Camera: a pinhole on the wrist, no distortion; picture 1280 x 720 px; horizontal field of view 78.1 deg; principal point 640.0 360.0 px. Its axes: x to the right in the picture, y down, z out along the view. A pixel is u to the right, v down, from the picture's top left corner.
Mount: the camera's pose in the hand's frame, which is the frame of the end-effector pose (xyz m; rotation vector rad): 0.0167 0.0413 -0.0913 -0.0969 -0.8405 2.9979
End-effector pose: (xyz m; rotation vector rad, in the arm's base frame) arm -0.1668 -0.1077 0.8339 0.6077 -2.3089 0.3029
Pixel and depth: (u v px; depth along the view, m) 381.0 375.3 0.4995
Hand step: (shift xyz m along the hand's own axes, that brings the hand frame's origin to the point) 0.1467 -0.2329 0.3381
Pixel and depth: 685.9 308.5 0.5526
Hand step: -0.0521 -0.2130 0.3968
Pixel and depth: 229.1 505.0 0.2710
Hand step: 0.1389 -0.1477 0.1213
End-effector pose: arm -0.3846 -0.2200 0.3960 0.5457 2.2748 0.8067
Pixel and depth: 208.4 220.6 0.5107
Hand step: 0.2620 -0.1582 0.4057
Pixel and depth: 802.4 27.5 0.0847
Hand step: -0.0061 0.0286 -0.0014
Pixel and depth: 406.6 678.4 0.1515
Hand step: 0.0507 -0.0914 0.0084
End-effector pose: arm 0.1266 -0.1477 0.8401 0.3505 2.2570 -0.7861
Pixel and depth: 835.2 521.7 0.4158
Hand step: -0.1146 -0.2427 0.2134
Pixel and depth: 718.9 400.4 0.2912
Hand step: -0.0320 -0.1212 0.1477
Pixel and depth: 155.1 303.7 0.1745
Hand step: 0.1121 -0.0431 0.0696
